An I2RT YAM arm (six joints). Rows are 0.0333 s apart.
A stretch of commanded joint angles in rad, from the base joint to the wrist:
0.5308 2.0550 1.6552 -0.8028 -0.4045 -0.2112
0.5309 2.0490 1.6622 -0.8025 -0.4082 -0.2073
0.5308 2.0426 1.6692 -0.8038 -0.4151 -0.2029
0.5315 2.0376 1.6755 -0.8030 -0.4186 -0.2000
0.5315 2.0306 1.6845 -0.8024 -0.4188 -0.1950
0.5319 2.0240 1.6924 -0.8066 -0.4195 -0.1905
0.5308 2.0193 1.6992 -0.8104 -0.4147 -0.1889
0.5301 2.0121 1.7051 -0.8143 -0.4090 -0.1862
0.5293 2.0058 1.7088 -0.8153 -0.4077 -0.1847
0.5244 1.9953 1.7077 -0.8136 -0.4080 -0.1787
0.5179 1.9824 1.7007 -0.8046 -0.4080 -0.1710
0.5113 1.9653 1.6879 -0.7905 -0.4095 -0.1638
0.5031 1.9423 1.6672 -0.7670 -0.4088 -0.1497
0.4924 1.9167 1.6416 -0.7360 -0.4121 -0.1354
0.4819 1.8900 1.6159 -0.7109 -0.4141 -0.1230
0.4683 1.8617 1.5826 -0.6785 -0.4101 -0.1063
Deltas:
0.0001 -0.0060 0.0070 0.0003 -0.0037 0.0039
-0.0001 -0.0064 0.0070 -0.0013 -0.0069 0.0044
0.0007 -0.0050 0.0063 0.0008 -0.0035 0.0029
0.0000 -0.0070 0.0090 0.0006 -0.0002 0.0050
0.0004 -0.0066 0.0079 -0.0042 -0.0007 0.0045
-0.0011 -0.0047 0.0068 -0.0038 0.0048 0.0016
-0.0007 -0.0072 0.0059 -0.0039 0.0057 0.0027
-0.0008 -0.0063 0.0037 -0.0010 0.0013 0.0015
-0.0049 -0.0105 -0.0011 0.0017 -0.0003 0.0060
-0.0065 -0.0129 -0.0070 0.0090 0.0000 0.0077
-0.0066 -0.0171 -0.0128 0.0141 -0.0015 0.0072
-0.0082 -0.0230 -0.0207 0.0235 0.0007 0.0141
-0.0107 -0.0256 -0.0256 0.0310 -0.0033 0.0143
-0.0105 -0.0267 -0.0257 0.0251 -0.0020 0.0124
-0.0136 -0.0283 -0.0333 0.0324 0.0040 0.0167

